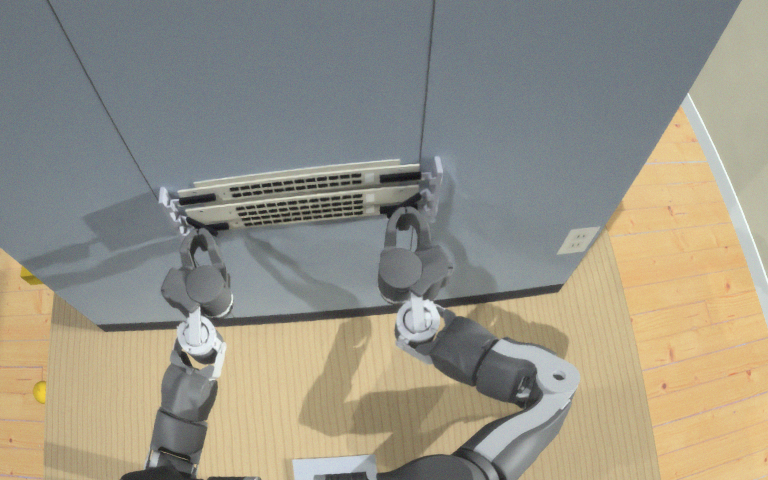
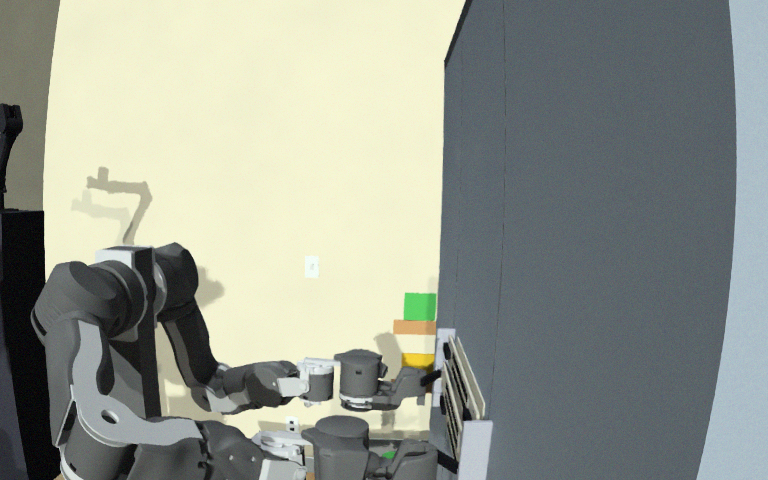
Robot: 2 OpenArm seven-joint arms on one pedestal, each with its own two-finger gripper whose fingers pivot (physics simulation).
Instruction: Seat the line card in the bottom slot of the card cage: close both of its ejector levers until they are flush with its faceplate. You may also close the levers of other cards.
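Note:
The card cage has pale side brackets on the grey cabinet front. The bottom line card shows a cream faceplate with vents. Its left ejector lever and right ejector lever are black and stand out at an angle from the faceplate. The card above has both black levers lying along its faceplate. My left gripper is shut and empty, its tips at the left lever. My right gripper is shut and empty, its tips at the right lever.
The grey cabinet rises behind the cage. An outlet plate is at its lower right. A yellow ball lies at the far left. A green block tops a coloured stack beyond the cabinet edge.

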